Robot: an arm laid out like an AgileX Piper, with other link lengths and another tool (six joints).
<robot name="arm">
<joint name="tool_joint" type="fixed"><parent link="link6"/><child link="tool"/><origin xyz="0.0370 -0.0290 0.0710" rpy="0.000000 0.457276 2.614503"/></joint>
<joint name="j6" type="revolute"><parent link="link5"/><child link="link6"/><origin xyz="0.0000 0.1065 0.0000" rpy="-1.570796 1.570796 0.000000"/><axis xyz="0 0 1"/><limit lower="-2.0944" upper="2.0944"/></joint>
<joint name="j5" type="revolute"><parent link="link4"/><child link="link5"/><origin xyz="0.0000 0.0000 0.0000" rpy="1.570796 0.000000 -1.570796"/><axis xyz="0 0 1"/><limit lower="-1.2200" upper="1.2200"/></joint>
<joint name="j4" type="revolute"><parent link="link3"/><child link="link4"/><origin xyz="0.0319 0.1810 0.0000" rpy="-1.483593 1.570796 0.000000"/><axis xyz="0 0 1"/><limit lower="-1.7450" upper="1.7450"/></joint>
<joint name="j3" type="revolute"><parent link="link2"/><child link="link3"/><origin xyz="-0.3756 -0.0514 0.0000" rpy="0.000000 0.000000 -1.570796"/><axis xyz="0 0 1"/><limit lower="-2.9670" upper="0.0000"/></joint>
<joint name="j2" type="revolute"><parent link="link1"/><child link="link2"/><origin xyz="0.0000 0.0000 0.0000" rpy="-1.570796 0.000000 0.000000"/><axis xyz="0 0 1"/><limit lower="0.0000" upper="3.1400"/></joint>
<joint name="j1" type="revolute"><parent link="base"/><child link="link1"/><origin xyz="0.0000 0.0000 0.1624"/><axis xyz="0 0 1"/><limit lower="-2.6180" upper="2.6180"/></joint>
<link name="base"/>
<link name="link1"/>
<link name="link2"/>
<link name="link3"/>
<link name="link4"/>
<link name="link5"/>
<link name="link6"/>
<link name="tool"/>
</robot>
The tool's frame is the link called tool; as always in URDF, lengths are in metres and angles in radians.
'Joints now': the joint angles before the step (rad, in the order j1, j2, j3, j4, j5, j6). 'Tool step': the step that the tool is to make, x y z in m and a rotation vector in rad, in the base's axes. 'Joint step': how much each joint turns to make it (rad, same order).
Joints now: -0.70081, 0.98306, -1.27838, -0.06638, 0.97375, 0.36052
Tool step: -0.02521, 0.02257, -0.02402, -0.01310, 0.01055, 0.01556
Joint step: 0.00002, -0.11137, 0.13848, 0.00305, -0.02877, -0.02288
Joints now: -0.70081, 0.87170, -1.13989, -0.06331, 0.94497, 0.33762
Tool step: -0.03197, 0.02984, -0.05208, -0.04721, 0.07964, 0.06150
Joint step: 0.00084, -0.16626, 0.24891, -0.00211, -0.05750, -0.10232
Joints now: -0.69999, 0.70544, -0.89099, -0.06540, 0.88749, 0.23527
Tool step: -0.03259, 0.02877, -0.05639, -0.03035, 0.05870, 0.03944
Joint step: 0.00001, -0.17654, 0.21557, -0.00578, -0.01729, -0.06805
